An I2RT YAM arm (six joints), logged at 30 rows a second.
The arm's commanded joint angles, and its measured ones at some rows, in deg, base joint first. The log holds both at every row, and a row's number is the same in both.
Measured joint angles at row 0:
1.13 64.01 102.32 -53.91 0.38 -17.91
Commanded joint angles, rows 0 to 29:
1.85 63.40 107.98 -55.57 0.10 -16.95
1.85 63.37 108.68 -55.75 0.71 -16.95
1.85 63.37 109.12 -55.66 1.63 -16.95
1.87 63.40 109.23 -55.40 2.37 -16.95
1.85 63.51 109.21 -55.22 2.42 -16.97
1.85 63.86 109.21 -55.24 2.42 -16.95
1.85 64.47 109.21 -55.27 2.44 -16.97
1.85 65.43 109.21 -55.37 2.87 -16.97
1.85 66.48 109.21 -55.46 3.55 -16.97
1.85 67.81 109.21 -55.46 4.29 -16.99
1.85 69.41 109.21 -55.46 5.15 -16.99
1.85 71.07 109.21 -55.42 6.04 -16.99
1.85 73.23 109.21 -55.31 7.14 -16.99
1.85 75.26 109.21 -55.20 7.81 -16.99
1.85 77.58 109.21 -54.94 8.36 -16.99
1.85 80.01 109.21 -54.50 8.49 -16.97
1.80 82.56 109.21 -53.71 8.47 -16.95
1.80 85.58 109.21 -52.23 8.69 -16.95
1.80 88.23 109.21 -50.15 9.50 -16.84
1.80 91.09 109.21 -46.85 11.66 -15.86
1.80 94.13 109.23 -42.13 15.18 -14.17
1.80 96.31 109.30 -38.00 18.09 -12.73
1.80 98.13 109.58 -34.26 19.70 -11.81
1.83 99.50 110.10 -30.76 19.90 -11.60
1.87 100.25 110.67 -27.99 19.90 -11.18
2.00 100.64 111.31 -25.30 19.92 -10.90
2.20 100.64 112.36 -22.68 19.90 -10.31
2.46 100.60 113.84 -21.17 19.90 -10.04
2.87 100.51 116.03 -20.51 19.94 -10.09
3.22 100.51 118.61 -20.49 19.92 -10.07
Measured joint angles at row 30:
1.69 104.42 109.82 -22.98 18.31 -12.51
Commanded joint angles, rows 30 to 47:
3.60 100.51 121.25 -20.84 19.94 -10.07
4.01 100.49 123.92 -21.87 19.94 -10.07
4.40 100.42 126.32 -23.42 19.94 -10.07
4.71 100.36 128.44 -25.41 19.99 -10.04
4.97 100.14 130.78 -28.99 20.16 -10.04
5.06 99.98 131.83 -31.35 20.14 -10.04
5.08 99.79 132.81 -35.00 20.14 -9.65
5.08 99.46 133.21 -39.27 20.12 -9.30
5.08 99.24 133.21 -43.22 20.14 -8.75
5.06 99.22 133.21 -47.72 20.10 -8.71
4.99 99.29 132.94 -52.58 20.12 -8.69
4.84 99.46 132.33 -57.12 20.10 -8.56
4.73 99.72 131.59 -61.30 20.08 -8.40
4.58 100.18 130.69 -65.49 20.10 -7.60
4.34 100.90 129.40 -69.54 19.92 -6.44
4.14 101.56 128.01 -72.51 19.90 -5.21
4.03 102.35 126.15 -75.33 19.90 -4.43
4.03 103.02 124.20 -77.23 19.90 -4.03
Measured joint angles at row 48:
4.38 98.94 129.03 -73.97 19.77 -7.55
